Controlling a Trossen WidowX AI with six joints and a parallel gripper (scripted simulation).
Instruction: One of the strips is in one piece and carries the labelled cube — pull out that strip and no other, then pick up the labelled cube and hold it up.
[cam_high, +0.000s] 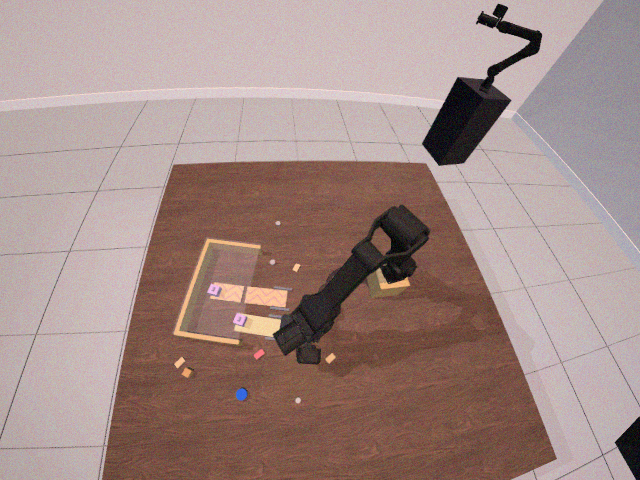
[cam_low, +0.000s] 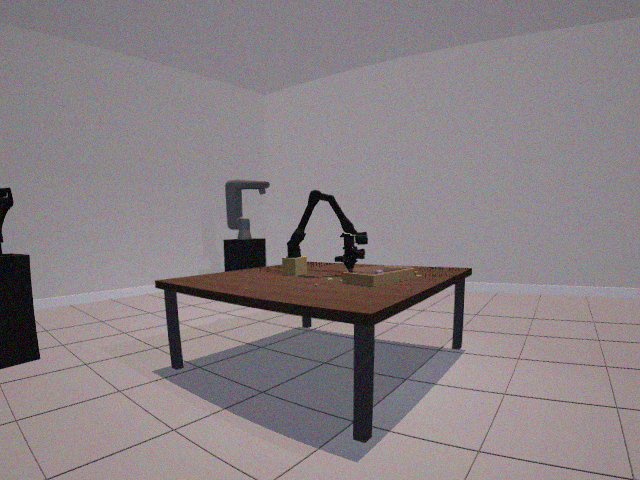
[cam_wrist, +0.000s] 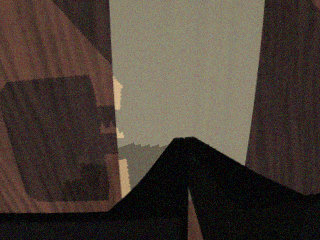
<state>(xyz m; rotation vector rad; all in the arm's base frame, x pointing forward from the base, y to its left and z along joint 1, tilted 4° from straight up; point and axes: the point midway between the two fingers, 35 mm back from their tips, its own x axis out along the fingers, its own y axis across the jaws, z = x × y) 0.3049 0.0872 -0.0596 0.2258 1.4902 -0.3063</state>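
My gripper tip is now 90 mm short of the plain strip and 40 mm to the left of it. From my gripper tip the other things lie so: pink-red block (160 mm ahead, 20 mm to the left); then blue disc (220 mm ahead, 120 mm to the left).
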